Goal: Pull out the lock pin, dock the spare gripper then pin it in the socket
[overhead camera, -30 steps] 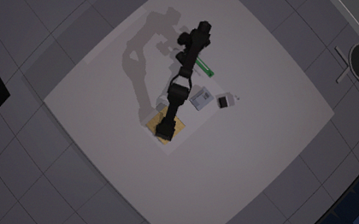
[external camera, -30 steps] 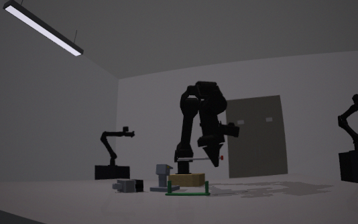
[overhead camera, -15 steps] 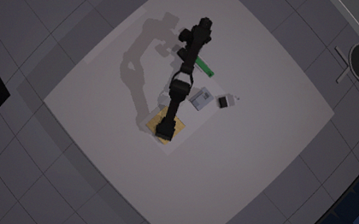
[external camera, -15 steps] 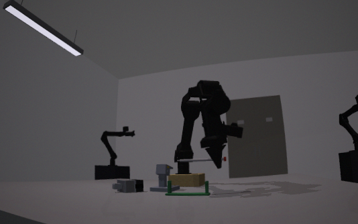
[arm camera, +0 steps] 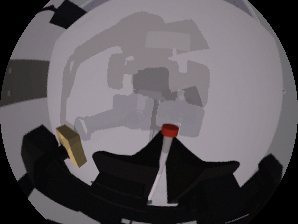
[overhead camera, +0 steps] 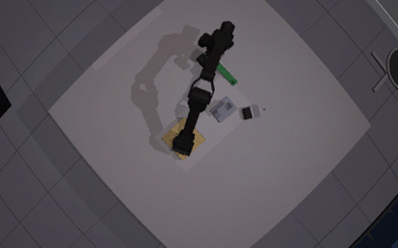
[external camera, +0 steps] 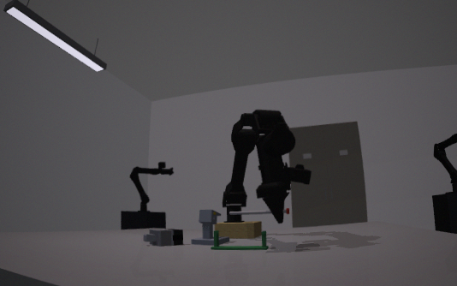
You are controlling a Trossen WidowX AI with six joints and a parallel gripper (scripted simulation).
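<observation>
Now: gripper tip 100 mm to the left of the green rack, 40 mm above it and 10 mm short of it. From my gripper tip the other things lie so: spare gripper: 340 mm to the right, 40 mm below; then grey mount: 230 mm to the right, 110 mm behind, 10 mm below.
</observation>
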